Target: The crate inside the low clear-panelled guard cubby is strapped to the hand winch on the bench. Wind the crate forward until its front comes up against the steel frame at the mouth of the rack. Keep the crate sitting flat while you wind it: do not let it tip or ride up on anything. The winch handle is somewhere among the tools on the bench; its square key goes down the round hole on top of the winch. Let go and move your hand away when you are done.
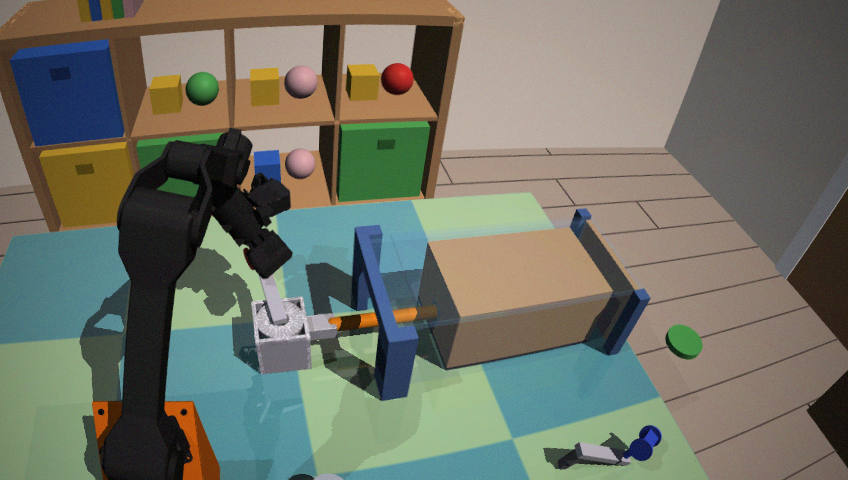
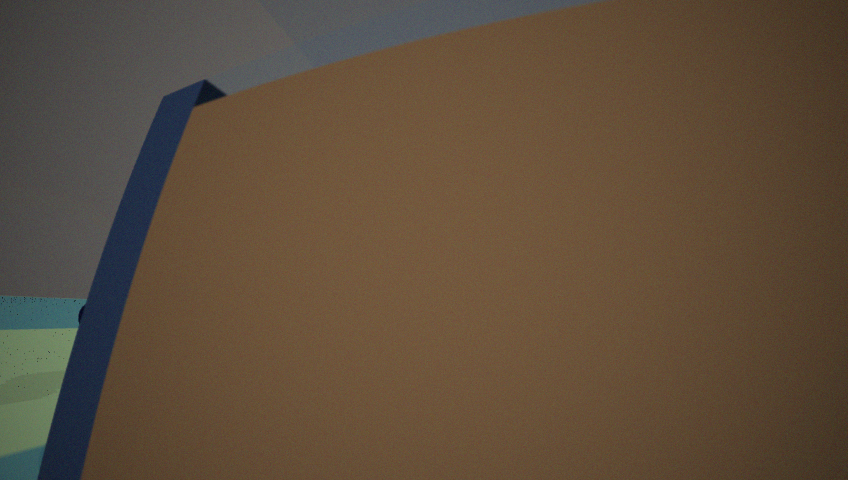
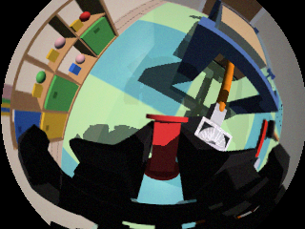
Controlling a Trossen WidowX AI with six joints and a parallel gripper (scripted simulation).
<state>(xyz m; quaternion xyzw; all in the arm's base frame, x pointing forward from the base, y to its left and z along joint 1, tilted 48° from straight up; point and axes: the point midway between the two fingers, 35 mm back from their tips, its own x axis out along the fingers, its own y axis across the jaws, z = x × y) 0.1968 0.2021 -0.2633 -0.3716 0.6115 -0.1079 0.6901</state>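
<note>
My gripper tip is 1 cm past the crank handle, 4 cm to the left of it and 3 cm above it. The rest, counted from my gripper tip: blue frame 15 cm ahead, 12 cm to the right, 3 cm below; red knob 2 cm behind, 1 cm to the right; grey winch 3 cm behind, 11 cm to the right, 10 cm below.
</note>
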